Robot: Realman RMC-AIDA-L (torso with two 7-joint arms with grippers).
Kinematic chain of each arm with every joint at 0, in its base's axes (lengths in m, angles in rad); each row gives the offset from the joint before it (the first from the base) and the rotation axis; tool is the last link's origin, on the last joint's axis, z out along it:
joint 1: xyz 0 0 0.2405 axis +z
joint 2: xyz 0 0 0 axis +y
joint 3: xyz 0 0 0.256 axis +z
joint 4: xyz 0 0 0 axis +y
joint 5: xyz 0 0 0.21 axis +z
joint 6: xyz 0 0 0 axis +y
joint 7: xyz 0 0 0.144 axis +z
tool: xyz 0 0 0
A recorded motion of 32 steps. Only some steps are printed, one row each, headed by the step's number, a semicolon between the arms.
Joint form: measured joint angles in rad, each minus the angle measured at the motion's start. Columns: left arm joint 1, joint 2, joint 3, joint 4, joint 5, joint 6, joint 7; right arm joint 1, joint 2, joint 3, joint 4, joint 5, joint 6, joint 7.
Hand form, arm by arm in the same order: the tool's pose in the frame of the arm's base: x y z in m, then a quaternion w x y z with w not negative. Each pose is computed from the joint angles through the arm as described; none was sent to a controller.
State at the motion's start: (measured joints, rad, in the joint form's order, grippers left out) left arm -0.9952 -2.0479 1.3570 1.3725 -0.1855 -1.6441 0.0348; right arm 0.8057 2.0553 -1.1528 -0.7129 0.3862 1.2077 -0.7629
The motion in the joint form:
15: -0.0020 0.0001 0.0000 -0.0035 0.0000 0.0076 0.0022; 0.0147 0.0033 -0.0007 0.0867 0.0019 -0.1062 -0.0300
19: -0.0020 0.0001 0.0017 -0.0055 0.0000 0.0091 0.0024; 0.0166 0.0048 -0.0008 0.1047 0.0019 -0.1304 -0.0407
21: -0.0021 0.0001 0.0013 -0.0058 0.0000 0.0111 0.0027; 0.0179 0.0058 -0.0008 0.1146 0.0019 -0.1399 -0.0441
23: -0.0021 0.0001 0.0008 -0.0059 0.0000 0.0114 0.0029; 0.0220 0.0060 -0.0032 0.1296 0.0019 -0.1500 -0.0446
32: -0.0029 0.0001 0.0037 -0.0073 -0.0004 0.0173 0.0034; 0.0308 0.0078 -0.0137 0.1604 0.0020 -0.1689 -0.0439
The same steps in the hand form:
15: -0.0692 0.4203 0.0497 0.38601 -0.81860 -0.38976 0.17023; 0.2669 0.4021 -0.0326 0.21573 -0.88363 0.35641 -0.21360
19: -0.0694 0.4204 0.0492 0.38589 -0.81874 -0.38928 0.17091; 0.2691 0.4024 -0.0350 0.21865 -0.88453 0.35233 -0.21369
21: -0.0692 0.4206 0.0493 0.38624 -0.81889 -0.38896 0.17013; 0.2702 0.4021 -0.0365 0.21881 -0.88465 0.35166 -0.21412
23: -0.0693 0.4207 0.0493 0.38627 -0.81889 -0.38903 0.16993; 0.2714 0.4017 -0.0384 0.21822 -0.88440 0.35159 -0.21586
32: -0.0685 0.4212 0.0487 0.38706 -0.81987 -0.38665 0.16882; 0.2733 0.4000 -0.0433 0.21535 -0.88426 0.35036 -0.22126

